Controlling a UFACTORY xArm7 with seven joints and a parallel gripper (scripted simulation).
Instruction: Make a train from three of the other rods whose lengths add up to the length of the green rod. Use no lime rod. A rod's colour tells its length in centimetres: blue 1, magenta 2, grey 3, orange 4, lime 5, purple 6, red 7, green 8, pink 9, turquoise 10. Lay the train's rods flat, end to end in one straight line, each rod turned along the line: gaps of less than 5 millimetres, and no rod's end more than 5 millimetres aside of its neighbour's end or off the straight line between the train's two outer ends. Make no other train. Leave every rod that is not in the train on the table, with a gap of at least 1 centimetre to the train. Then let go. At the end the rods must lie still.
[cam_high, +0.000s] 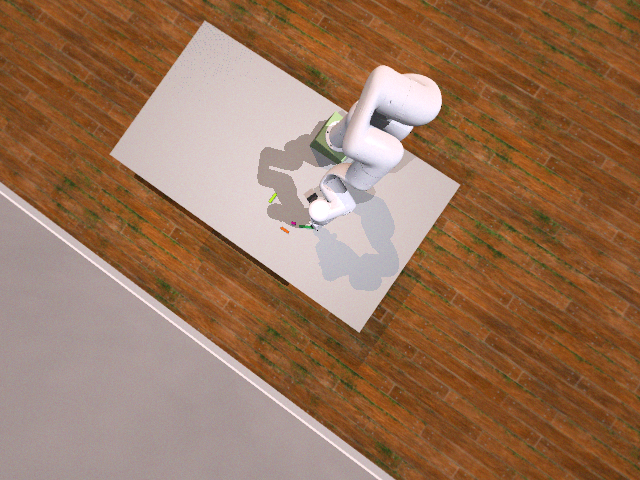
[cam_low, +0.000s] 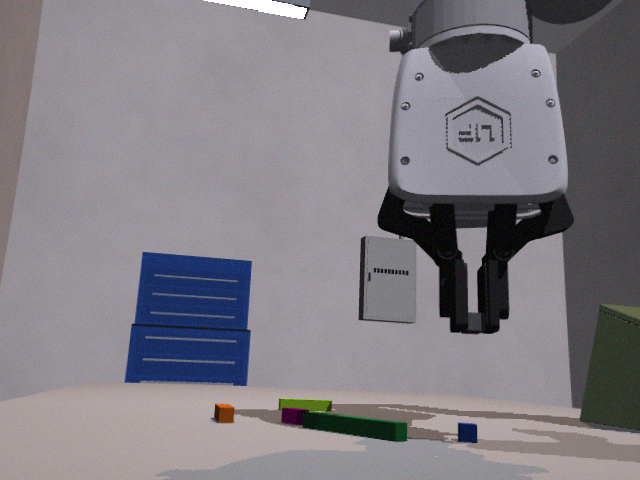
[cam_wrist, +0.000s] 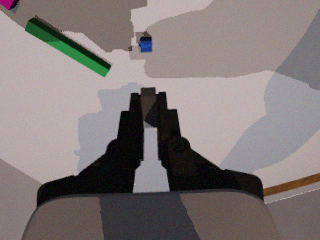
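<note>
The blue rod lies 20 mm to the right of my hand and 80 mm below it. Round my hand: magenta rod: 100 mm ahead, 100 mm to the right, 80 mm below; then grey rod: 20 mm below; then green rod: 60 mm ahead, 40 mm to the right, 80 mm below.
</note>
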